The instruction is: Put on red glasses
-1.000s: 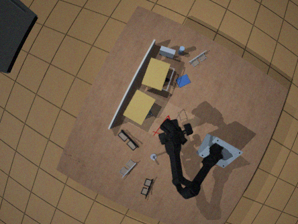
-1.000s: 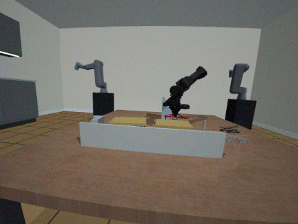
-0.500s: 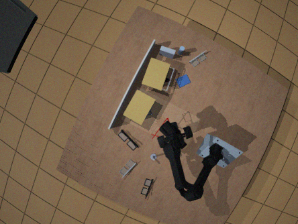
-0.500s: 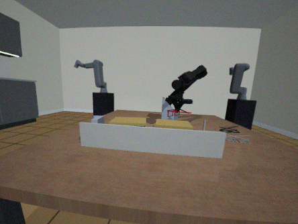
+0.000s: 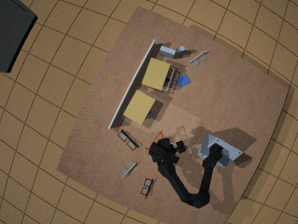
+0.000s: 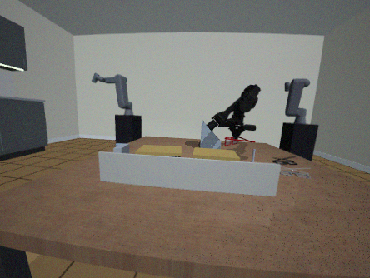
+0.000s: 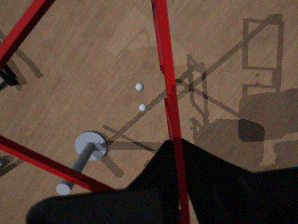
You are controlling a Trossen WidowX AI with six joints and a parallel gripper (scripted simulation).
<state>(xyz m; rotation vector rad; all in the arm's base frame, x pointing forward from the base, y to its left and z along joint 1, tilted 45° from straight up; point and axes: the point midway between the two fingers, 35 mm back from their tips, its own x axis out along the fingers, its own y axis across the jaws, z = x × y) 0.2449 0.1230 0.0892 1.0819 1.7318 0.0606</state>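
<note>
The small post lies 100 mm to the left of my gripper tip, 90 mm below it and 30 mm ahead of it. Round my gripper tip: grey box: 500 mm to the right, 290 mm ahead, 60 mm below; then long white panel: 370 mm ahead, 220 mm to the right, 60 mm below; then blue square: 410 mm to the right, 110 mm below, 110 mm ahead.
</note>
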